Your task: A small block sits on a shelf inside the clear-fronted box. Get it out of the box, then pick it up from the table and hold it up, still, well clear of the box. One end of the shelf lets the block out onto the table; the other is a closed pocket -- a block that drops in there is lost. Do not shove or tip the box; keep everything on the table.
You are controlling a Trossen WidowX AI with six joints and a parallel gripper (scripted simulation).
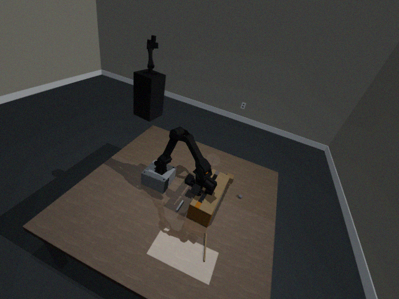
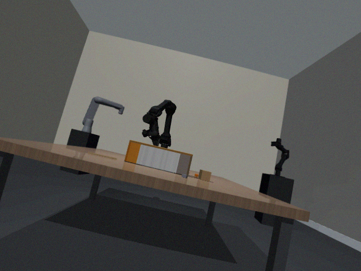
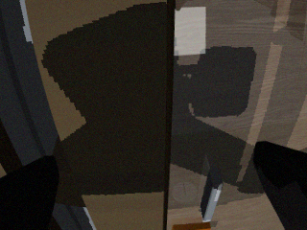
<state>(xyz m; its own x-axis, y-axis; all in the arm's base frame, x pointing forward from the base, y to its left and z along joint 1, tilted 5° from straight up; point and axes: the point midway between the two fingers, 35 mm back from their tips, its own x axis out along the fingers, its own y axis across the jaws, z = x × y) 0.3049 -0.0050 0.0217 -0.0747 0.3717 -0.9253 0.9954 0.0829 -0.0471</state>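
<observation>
My gripper tip is now 3 cm short of the long tan box, 5 cm to the right of it and 6 cm above it. From my gripper tip the other things lie so: wooden stick: 20 cm ahead, 25 cm to the right, 11 cm below; tan block: 4 cm ahead, 5 cm to the left, 3 cm below; small grey block: 25 cm ahead, 24 cm to the left, 11 cm below.
</observation>
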